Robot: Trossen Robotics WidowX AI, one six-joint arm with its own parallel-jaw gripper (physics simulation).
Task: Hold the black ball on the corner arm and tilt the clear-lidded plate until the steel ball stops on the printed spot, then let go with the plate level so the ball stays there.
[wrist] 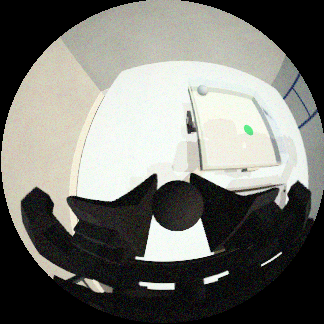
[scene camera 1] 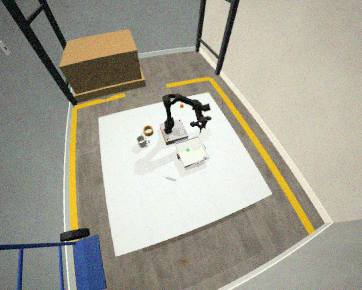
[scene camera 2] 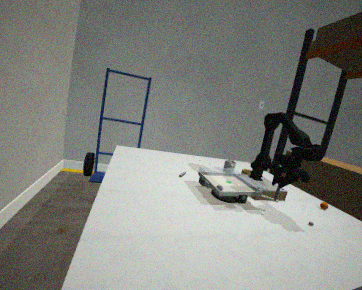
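The clear-lidded plate (scene camera 1: 198, 149) (scene camera 2: 215, 180) (wrist: 225, 107) sits in front of the arm's base and looks slightly tilted. Its green printed spot (scene camera 1: 188, 150) (scene camera 2: 228, 182) (wrist: 248, 130) shows through the lid. The steel ball (scene camera 2: 220, 187) (wrist: 202, 90) rests at the far left corner of the plate in the wrist view, apart from the spot. My gripper (wrist: 173, 176) is shut on the black ball (wrist: 178, 207), which sits between both fingertips, off the plate's near side. The corner arm under the black ball is mostly hidden in the wrist view.
A grey mug (scene camera 1: 142, 142) (scene camera 2: 229, 164) and a brown ring (scene camera 1: 144, 129) stand beside the base. An orange ball (scene camera 1: 181, 106) (scene camera 2: 324, 205), a small grey object (scene camera 2: 311, 224) and a pen-like stick (scene camera 1: 170, 178) (scene camera 2: 182, 174) lie on the white table (scene camera 1: 140, 215) (scene camera 2: 150, 240).
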